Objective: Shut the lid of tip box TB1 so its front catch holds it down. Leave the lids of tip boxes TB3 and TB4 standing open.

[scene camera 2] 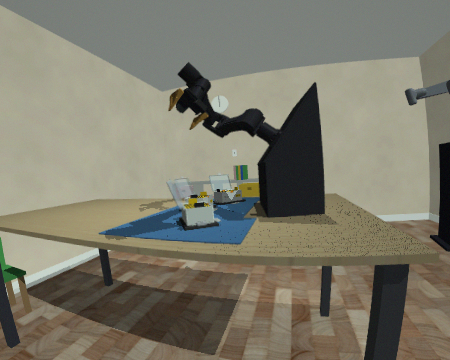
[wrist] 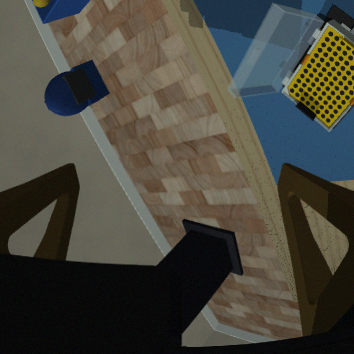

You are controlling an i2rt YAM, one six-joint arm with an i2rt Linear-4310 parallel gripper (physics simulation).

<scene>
I see my gripper (scene camera 2: 180, 120) and a clear lid (wrist: 280, 41).
My gripper shows as well in the wrist view (wrist: 177, 174).
</scene>
